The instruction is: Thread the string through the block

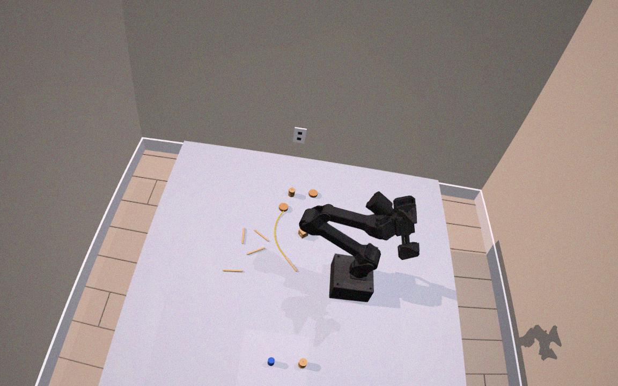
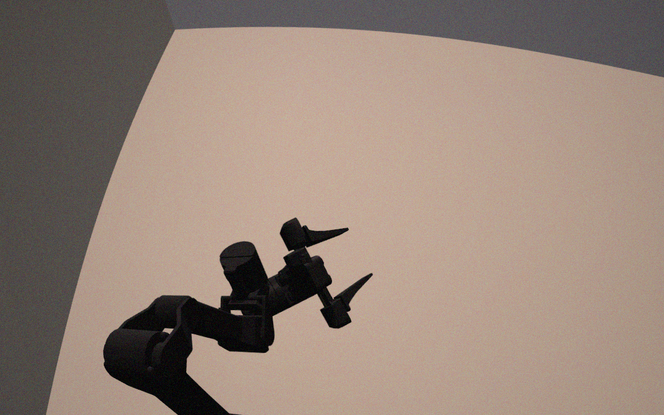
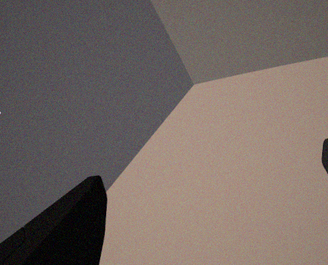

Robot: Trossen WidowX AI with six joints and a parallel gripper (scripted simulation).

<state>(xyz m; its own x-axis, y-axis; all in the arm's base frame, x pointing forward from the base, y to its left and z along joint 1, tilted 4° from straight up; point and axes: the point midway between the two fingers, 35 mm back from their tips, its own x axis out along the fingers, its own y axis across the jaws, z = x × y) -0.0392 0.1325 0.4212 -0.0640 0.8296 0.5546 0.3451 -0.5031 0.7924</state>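
Right now my gripper tip is 27 cm short of the wooden block, 33 cm to the left of it and 52 cm above it. Round my gripper tip: thin wooden stick 32 cm ahead, 19 cm to the right, 53 cm below; then blue peg 33 cm ahead, 23 cm to the left, 51 cm below; then round wooden button 37 cm ahead, 46 cm to the right, 52 cm below.
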